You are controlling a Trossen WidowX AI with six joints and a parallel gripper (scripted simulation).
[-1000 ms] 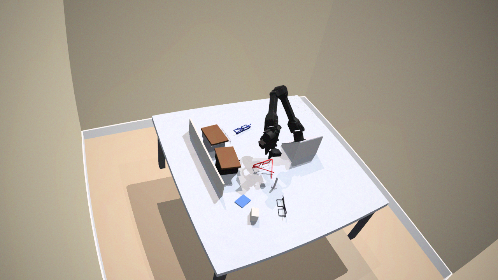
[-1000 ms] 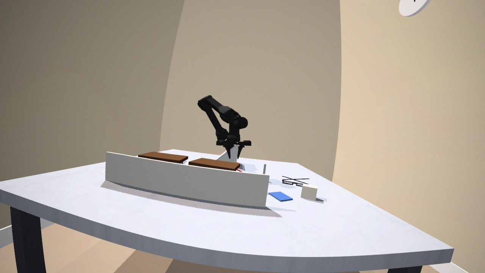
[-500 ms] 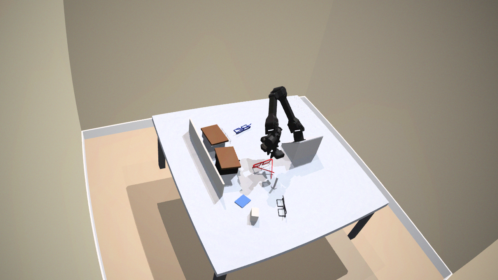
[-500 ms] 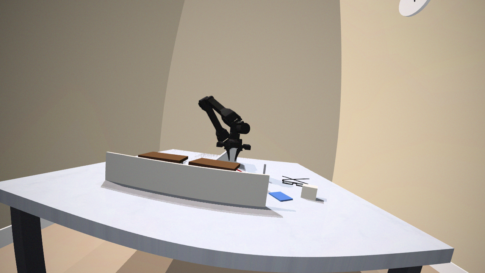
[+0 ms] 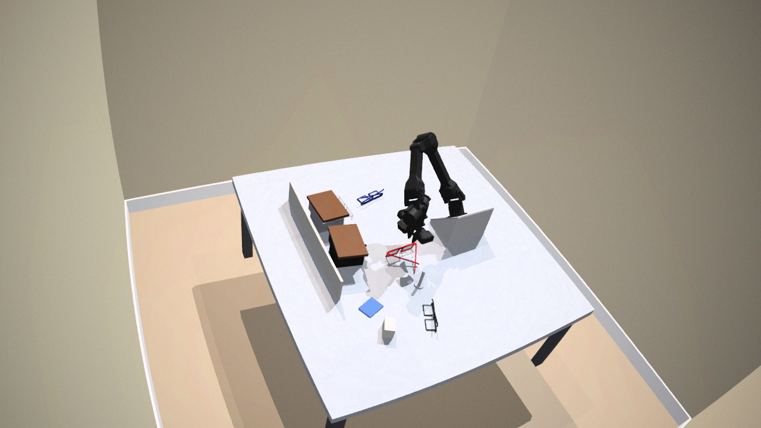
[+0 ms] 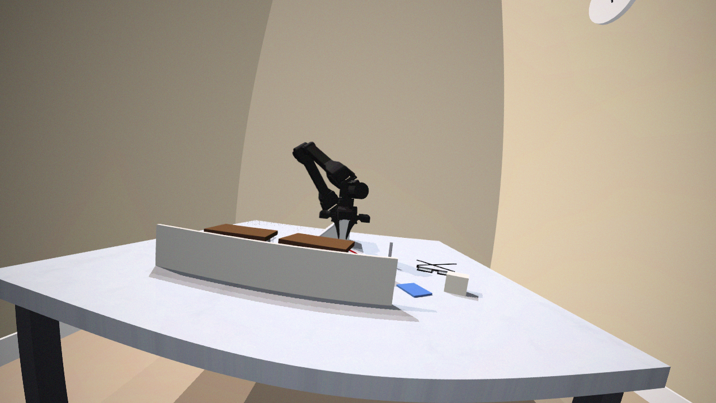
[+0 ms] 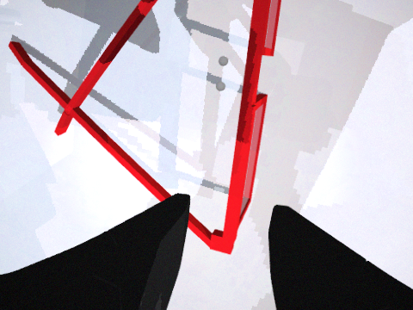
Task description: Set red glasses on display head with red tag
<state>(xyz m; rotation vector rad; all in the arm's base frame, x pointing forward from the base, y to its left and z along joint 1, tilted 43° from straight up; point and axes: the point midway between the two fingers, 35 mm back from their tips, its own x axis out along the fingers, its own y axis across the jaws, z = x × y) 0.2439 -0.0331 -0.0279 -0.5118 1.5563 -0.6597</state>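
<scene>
Now: gripper tip 17 cm to the right of the grey peg stand, 7 cm short of it and 5 cm above it. Also, from my gripper tip: blue card (31 cm ahead, 18 cm to the left, 7 cm below); then grey head (30 cm to the right, 20 cm ahead, 1 cm below); then dark head (24 cm ahead, 8 cm to the right, 1 cm below).
</scene>
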